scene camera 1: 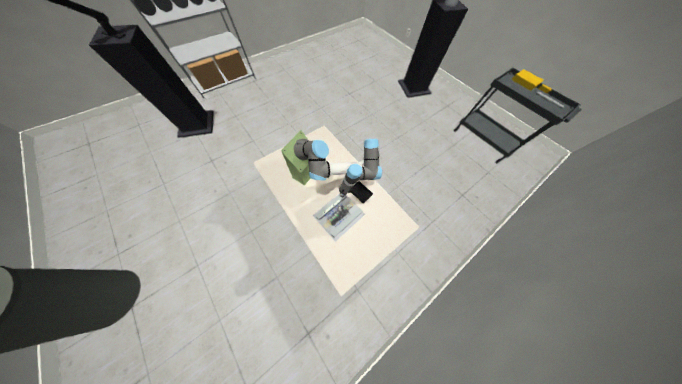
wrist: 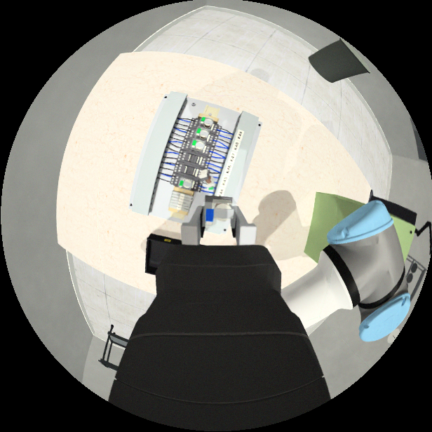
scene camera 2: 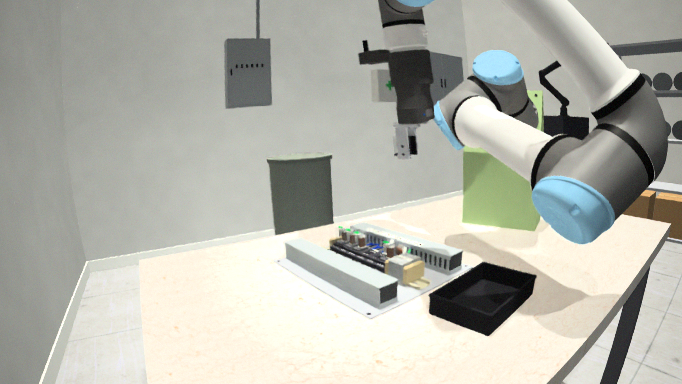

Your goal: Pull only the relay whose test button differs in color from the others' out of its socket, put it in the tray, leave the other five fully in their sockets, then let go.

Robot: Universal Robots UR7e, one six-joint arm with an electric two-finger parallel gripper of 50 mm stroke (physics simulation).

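Pixels of known places: gripper, between the fingertips: (scene camera 1: pixel 342 194) (scene camera 2: pixel 408 156); arm's base, origin of its link: (scene camera 1: pixel 302 149).
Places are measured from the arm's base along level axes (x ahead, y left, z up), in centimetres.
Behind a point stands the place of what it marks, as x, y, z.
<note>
My gripper (scene camera 1: pixel 343 193) {38.6, 20.2, -7.0} (scene camera 2: pixel 404 156) {38.6, 20.2, -7.0} (wrist: pixel 217 215) is shut on the blue-button relay (wrist: pixel 210 215), held high above the panel's end. The black tray (scene camera 1: pixel 368 199) {38.9, 42.1, -27.3} (scene camera 2: pixel 457 313) {38.4, 42.9, -27.1} (wrist: pixel 149 256) stands beside the panel; its visible inside is empty. In the wrist view, three green-button relays (wrist: pixel 207 122) (wrist: pixel 203 134) (wrist: pixel 199 145) sit in the socket row, and another one (wrist: pixel 186 183) sits at its near end. One more relay (wrist: pixel 205 176) lies tilted, apparently out of its socket, toward the labelled duct, with green (wrist: pixel 211 189) beside it. Sockets (wrist: pixel 193 160) between look empty.
Two grey wiring ducts (scene camera 2: pixel 340 270) {52.8, 26.5, -24.8} (scene camera 2: pixel 430 250) {35.0, 22.4, -24.8} flank the socket row on the panel (scene camera 2: pixel 367 313) {50.2, 35.9, -28.6}. A beige end block (scene camera 2: pixel 413 270) {40.4, 28.1, -25.8} stands at the row's near end. The green robot pedestal (scene camera 1: pixel 299 165) {9.7, -4.9, -5.1} (scene camera 2: pixel 492 192) {7.9, 1.1, -19.5} (wrist: pixel 320 220) stands on the table (scene camera 1: pixel 345 275) {88.6, 10.7, -29.0} (scene camera 2: pixel 250 340) {67.8, 40.3, -29.0}.
</note>
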